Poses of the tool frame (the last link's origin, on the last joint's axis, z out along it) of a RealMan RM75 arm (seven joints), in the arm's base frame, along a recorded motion.
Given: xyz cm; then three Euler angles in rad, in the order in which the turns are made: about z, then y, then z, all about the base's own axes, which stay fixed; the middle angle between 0 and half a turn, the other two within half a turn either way.
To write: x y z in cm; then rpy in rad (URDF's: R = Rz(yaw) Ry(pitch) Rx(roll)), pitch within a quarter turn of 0, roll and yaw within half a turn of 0. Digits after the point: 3 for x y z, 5 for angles.
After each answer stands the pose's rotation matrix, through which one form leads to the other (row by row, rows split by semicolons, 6 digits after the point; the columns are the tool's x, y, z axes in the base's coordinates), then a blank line. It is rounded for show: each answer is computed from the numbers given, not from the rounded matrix.
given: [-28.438, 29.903, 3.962, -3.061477, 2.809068, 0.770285]
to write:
[-28.438, 29.903, 3.962, -3.11396, -0.33142, 0.68555]
0.731949 0.639814 0.234283; 0.598645 -0.768085 0.227306; 0.325383 -0.026124 -0.945221

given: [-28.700, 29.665, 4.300, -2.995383, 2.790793, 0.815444]
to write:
[-28.700, 29.665, 4.300, -3.08833, -0.34690, 0.65990]
0.742991 0.626468 0.235587; 0.576520 -0.777837 0.250187; 0.339982 -0.050066 -0.939098

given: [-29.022, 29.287, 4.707, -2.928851, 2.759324, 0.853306]
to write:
[-29.022, 29.287, 4.707, -3.05691, -0.37322, 0.62457]
0.755371 0.607668 0.245263; 0.544490 -0.790276 0.281060; 0.364617 -0.078761 -0.927821

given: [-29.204, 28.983, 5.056, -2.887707, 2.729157, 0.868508]
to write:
[-29.204, 28.983, 5.056, -3.03214, -0.39845, 0.59250]
0.764562 0.590255 0.258930; 0.514692 -0.800914 0.305989; 0.387992 -0.100678 -0.916147

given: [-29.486, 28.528, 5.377, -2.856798, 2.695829, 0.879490]
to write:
[-29.486, 28.528, 5.377, -3.00814, -0.42660, 0.56575]
0.768529 0.577760 0.274875; 0.488005 -0.807168 0.332162; 0.413780 -0.121135 -0.902282

